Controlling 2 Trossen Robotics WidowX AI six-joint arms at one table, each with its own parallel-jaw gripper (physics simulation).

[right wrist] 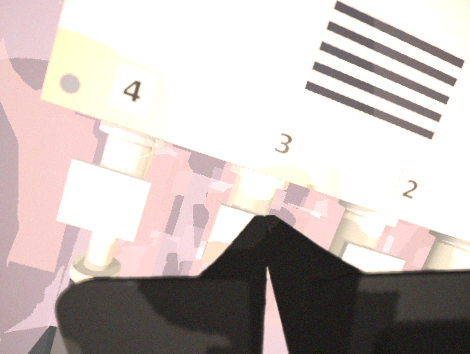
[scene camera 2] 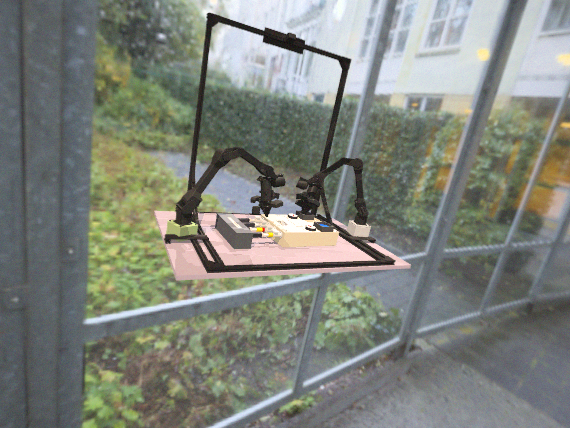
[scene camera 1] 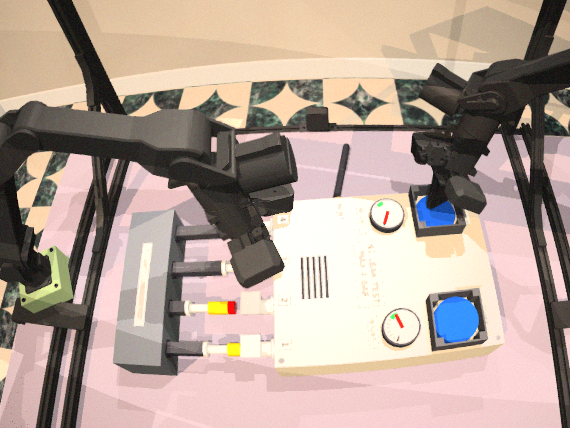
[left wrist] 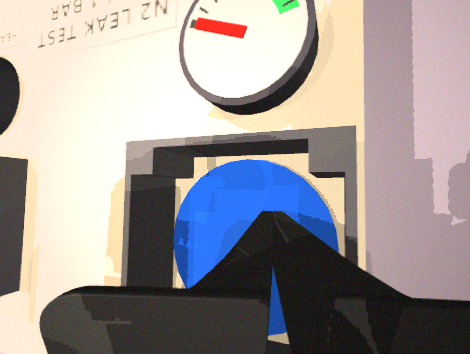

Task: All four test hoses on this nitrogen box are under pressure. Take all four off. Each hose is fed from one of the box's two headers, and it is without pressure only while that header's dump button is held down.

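Places are measured from the left arm's base along level axes (x back, y up, z left), in metres.
Where they show: left gripper, fingertip midpoint: (scene camera 1: 428, 207) (left wrist: 271, 221); right gripper, fingertip midpoint: (right wrist: 264, 225) (scene camera 2: 266, 217); left arm's base, origin of the base link: (scene camera 2: 360, 223); right arm's base, origin of the base link: (scene camera 2: 182, 222) (scene camera 1: 37, 274).
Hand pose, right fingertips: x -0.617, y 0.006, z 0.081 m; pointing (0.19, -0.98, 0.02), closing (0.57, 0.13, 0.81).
Note:
Each offset is from my right fingertips to the top centre of the thing. "pt": to the spot under its first point.
The cream nitrogen box (scene camera 1: 340, 330) (right wrist: 225, 75) has numbered ports at its left in scene camera 1. Hose 1 @(pt dx -0.081, dy -0.035, dz +0.167 m) (scene camera 1: 187, 348) shows a yellow band against its white collar. Hose 2 @(pt dx -0.047, dy -0.034, dz +0.088 m) (scene camera 1: 220, 307) shows yellow and a red end, with a gap before its collar. Hose 3 @(pt dx -0.105, dy -0.035, dz +0.031 m) (scene camera 1: 197, 268) and hose 4 @(pt dx -0.121, dy -0.035, dz -0.037 m) (scene camera 1: 200, 231) show no yellow; the right arm partly covers them. My left gripper (left wrist: 271, 221) is shut, its tips at the upper blue button @(dx +0.266, dy -0.016, dz -0.126 m) (scene camera 1: 434, 214) (left wrist: 250, 187). My right gripper (right wrist: 264, 225) is shut and empty over collar 3 @(pt dx -0.014, dy -0.023, dz -0.006 m) (right wrist: 227, 227), touch unclear; collar 4 @(pt dx -0.033, dy -0.022, dz -0.062 m) (right wrist: 104, 200) is beside it.
A grey block @(pt dx -0.196, dy -0.020, dz +0.109 m) (scene camera 1: 132, 295) carries the hoses' left ends. The upper gauge @(pt dx +0.184, dy -0.003, dz -0.100 m) (scene camera 1: 387, 215) has its needle away from green; the lower gauge @(pt dx +0.229, dy -0.004, dz +0.081 m) (scene camera 1: 401, 327) has its needle at green. The lower blue button @(dx +0.312, dy -0.004, dz +0.059 m) (scene camera 1: 456, 319) is uncovered. A black rod @(pt dx +0.088, dy -0.086, dz -0.237 m) (scene camera 1: 341, 170) lies behind the box.

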